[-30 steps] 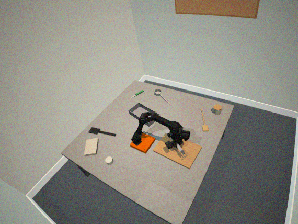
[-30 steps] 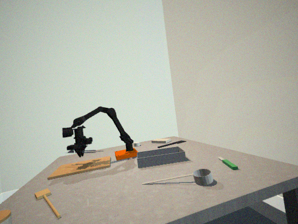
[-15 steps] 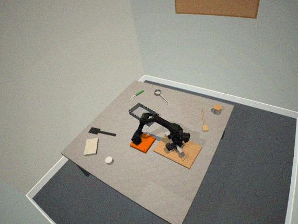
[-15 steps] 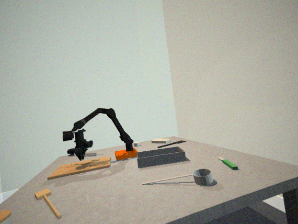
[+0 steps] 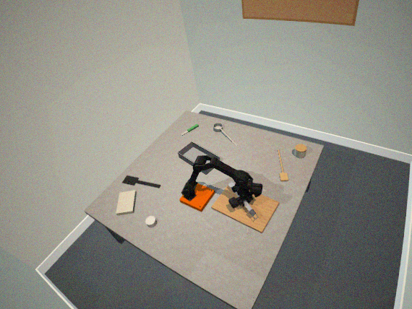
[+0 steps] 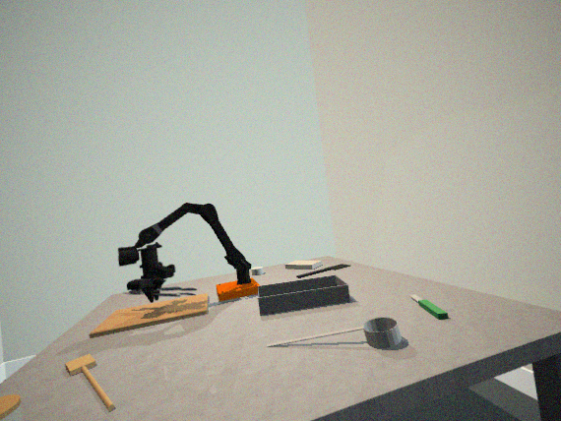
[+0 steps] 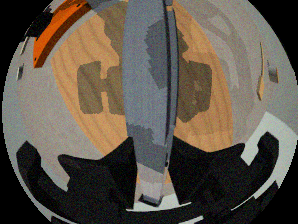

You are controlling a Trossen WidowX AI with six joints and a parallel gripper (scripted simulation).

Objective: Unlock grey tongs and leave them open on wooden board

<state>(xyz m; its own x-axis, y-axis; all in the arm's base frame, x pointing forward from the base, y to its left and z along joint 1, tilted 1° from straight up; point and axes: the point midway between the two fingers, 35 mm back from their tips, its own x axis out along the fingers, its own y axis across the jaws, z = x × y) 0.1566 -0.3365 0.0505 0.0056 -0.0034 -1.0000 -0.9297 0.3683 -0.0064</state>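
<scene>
My gripper tip is now 4 cm above the wooden board, 2 cm to the right of it and 2 cm short of it. Also, from my gripper tip: white puck 45 cm behind, 40 cm to the left, 3 cm below; then cork-lidded jar 62 cm ahead, 3 cm to the right, 1 cm below; then grey roasting tin 55 cm to the left, 14 cm ahead, 2 cm below.
</scene>
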